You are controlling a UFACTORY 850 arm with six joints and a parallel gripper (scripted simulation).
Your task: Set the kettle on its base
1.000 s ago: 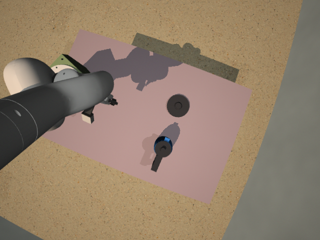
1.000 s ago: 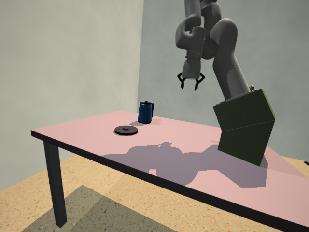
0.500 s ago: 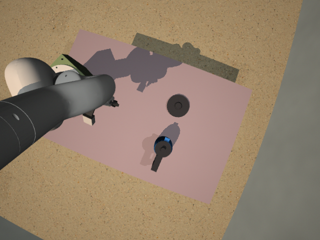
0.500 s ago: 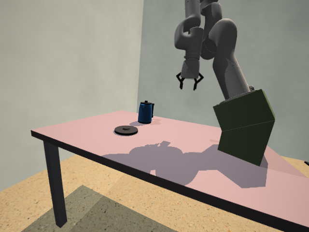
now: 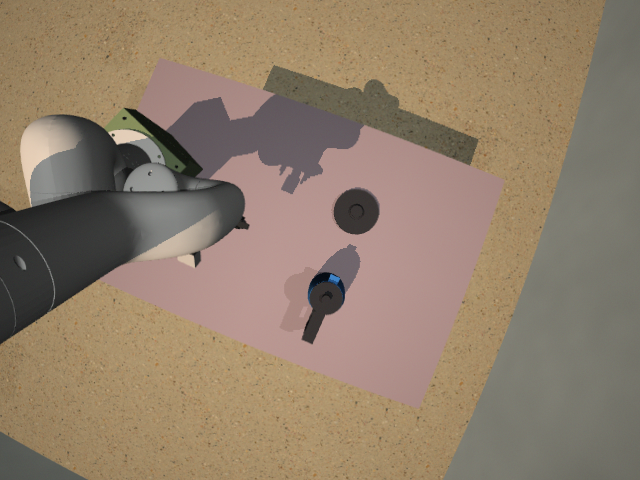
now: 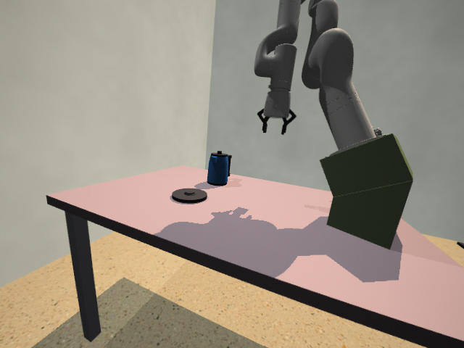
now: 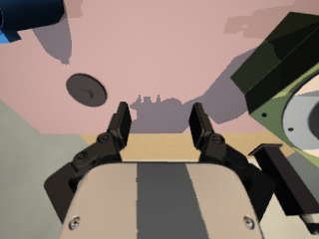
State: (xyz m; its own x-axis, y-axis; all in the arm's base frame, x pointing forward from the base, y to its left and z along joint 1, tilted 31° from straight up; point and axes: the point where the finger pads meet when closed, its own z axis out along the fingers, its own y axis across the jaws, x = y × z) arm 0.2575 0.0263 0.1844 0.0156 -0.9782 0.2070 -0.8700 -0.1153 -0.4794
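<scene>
The blue kettle lies 310 mm ahead of my hand, 230 mm below it and 130 mm to the right of it. The rest, counted from my hand: round black base: 310 mm below, 290 mm ahead, 180 mm to the left.
</scene>
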